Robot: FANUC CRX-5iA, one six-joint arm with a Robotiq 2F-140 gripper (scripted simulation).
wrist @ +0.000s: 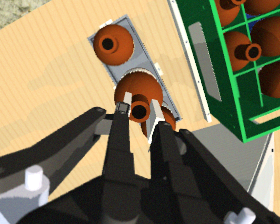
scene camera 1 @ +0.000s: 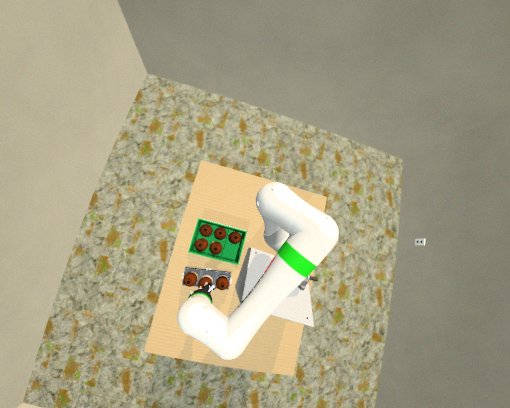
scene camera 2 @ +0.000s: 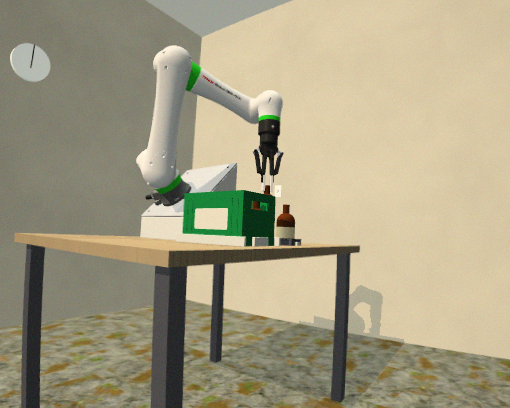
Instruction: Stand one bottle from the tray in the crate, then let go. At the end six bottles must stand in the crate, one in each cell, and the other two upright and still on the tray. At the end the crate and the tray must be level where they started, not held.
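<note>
I can see my gripper (scene camera 2: 266, 191), and the wrist view shows that same gripper as well (wrist: 138, 106). A grey tray (wrist: 140, 58) is in sight too, and so is a brown bottle (wrist: 140, 82).
</note>
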